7 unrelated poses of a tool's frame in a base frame.
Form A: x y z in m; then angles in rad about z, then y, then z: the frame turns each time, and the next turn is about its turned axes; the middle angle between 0 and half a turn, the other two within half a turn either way.
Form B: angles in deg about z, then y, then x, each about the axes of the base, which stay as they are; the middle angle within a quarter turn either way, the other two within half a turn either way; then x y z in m. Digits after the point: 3 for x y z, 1 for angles.
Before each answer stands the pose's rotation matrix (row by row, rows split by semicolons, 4 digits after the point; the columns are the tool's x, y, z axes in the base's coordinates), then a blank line. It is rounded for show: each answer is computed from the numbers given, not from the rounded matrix.
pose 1, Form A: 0.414, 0.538, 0.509, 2.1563, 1.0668, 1.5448
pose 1, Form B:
-0.8401 0.2451 -0.4839; -0.5420 -0.4167 0.7298; -0.0228 0.8754 0.4829

-163.7, -28.9, -56.5, 0.414, 0.538, 0.509
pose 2, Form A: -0.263, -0.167, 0.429, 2.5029, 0.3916, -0.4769
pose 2, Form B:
-0.3856 -0.8703 -0.3064; 0.8581 -0.4604 0.2275; -0.3391 -0.1752 0.9243

113.9, -17.8, -13.8, -0.263, -0.167, 0.429
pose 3, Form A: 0.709, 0.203, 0.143, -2.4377, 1.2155, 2.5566
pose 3, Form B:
0.5785 -0.3931 -0.7147; -0.2333 0.7599 -0.6068; 0.7816 0.5177 0.3479

34.2, -45.6, 60.2, 0.709, 0.203, 0.143
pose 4, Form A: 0.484, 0.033, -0.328, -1.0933, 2.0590, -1.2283
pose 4, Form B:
-0.9090 0.0952 0.4059; -0.2930 0.5467 -0.7844; -0.2966 -0.8319 -0.4690

-174.0, 23.9, 120.9, 0.484, 0.033, -0.328
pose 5, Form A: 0.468, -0.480, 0.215, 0.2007, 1.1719, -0.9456
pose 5, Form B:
0.3844 0.1919 0.9030; -0.7493 0.6363 0.1837; -0.5393 -0.7472 0.3884

-26.5, 64.6, -25.3, 0.468, -0.480, 0.215
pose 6, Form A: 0.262, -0.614, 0.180, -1.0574, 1.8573, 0.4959
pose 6, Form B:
0.2924 0.8322 0.4711; 0.4502 0.3148 -0.8356; -0.8437 0.4564 -0.2826

-70.6, 28.1, 108.7, 0.262, -0.614, 0.180
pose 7, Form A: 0.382, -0.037, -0.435, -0.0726, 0.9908, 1.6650
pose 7, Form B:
0.0208 -0.5510 0.8343; 0.9967 -0.0542 -0.0607; 0.0787 0.8328 0.5480

87.8, 56.5, 6.3, 0.382, -0.037, -0.435
